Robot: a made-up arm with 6 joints.
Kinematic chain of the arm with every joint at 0, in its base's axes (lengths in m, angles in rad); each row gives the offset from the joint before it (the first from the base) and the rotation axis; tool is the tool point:
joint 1: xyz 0 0 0.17 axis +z
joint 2: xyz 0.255 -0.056 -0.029 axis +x
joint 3: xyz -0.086 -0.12 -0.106 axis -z
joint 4: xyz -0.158 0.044 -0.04 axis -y
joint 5: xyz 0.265 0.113 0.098 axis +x
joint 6: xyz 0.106 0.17 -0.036 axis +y
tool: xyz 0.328 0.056 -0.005
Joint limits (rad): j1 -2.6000..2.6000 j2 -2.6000..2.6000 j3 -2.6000..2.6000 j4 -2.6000..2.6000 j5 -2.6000..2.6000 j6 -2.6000..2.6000
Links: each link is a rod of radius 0.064 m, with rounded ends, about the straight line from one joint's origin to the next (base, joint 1, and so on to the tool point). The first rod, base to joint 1, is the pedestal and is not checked.
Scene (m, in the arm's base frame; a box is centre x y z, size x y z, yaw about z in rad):
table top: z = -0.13
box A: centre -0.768 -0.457 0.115 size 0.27 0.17 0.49 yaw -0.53
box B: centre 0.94 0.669 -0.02 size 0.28 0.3 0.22 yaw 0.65
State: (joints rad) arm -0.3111 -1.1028 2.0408 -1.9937 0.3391 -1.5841
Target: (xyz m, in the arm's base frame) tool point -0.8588 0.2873 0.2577
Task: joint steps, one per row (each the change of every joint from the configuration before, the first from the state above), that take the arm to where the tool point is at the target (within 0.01 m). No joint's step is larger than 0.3 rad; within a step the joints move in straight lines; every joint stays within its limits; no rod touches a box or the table.
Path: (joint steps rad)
1: -0.2431 -0.1455 0.0932 0.0001 -0.0368 0.2719
2: -0.2431 -0.1456 0.0932 0.0002 -0.0367 0.2719
3: -0.2430 -0.1455 0.0932 0.0001 -0.0368 0.2719
4: -0.2431 -0.1455 0.0932 0.0002 -0.0367 0.2719
5: -0.2431 -0.1456 0.0932 0.0001 -0.0368 0.2719
6: -0.2431 -0.1455 0.0932 0.0002 -0.0367 0.2719
7: -0.0647 0.1637 -0.0218 0.0533 0.0571 -0.2401
8: -0.0648 0.1637 -0.0217 0.0534 0.0571 -0.2400
9: -0.0648 0.1637 -0.0218 0.0533 0.0571 -0.2401
10: -0.0648 0.1637 -0.0217 0.0534 0.0571 -0.2400
11: -0.0648 0.1637 -0.0218 0.0533 0.0571 -0.2400

